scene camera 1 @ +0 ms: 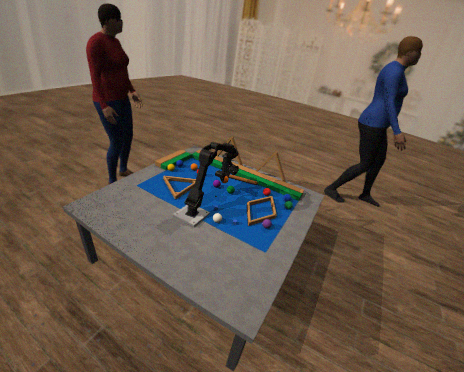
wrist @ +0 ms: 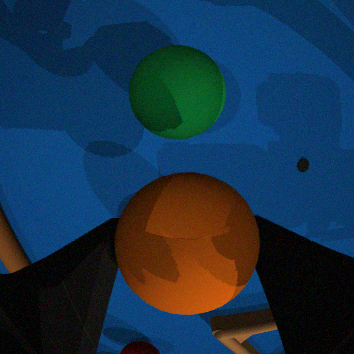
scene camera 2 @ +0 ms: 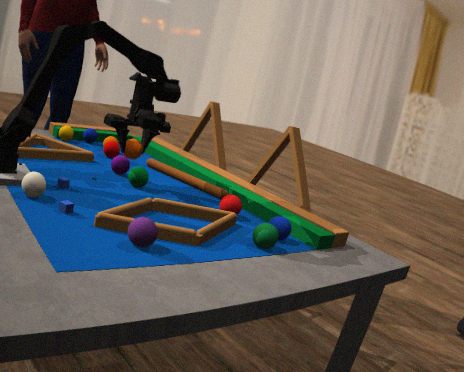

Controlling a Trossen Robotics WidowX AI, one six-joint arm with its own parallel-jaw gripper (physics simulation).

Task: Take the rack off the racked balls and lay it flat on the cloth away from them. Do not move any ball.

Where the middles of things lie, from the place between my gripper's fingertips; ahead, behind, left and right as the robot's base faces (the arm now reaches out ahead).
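A cue stick point(scene camera 2: 204, 186) is 3 cm to the right of my hand, 20 cm ahead of it and 6 cm below it. The rack point(scene camera 2: 60, 151) is 33 cm to the left of my hand and 12 cm behind it, and it lies 6 cm below it. As for the purple ball point(scene camera 2: 142, 232), it is 38 cm to the right of my hand, 25 cm behind it and 5 cm below it.
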